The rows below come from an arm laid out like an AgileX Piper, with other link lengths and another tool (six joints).
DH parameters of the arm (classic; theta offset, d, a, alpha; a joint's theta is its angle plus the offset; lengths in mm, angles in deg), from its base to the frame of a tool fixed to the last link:
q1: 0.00 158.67 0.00 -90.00
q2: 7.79 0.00 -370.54 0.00
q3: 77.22 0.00 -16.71 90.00
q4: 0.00 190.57 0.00 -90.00
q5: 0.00 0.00 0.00 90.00
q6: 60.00 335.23 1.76 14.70
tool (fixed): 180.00 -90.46 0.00 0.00
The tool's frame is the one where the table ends.
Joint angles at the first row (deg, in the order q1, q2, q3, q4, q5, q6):
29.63 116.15 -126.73 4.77 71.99 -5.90
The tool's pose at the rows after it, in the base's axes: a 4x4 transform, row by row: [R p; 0 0 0 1], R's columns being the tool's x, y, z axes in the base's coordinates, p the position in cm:
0.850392, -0.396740, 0.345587, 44.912; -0.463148, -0.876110, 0.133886, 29.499; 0.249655, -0.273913, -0.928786, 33.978; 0, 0, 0, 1
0.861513, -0.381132, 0.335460, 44.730; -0.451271, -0.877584, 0.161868, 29.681; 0.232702, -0.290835, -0.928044, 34.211; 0, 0, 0, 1
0.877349, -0.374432, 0.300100, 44.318; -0.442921, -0.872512, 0.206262, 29.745; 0.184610, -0.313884, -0.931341, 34.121; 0, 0, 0, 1
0.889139, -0.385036, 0.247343, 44.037; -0.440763, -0.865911, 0.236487, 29.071; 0.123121, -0.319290, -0.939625, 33.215; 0, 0, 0, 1
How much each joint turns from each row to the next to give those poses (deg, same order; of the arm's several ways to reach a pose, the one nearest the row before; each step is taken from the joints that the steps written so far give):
-0.36 -0.11 0.00 0.91 0.14 -0.42
-0.77 -0.10 0.00 2.31 0.03 -1.57
-1.55 -0.23 1.19 4.18 0.00 -1.90
-2.33 -0.13 2.71 4.14 0.00 -2.18

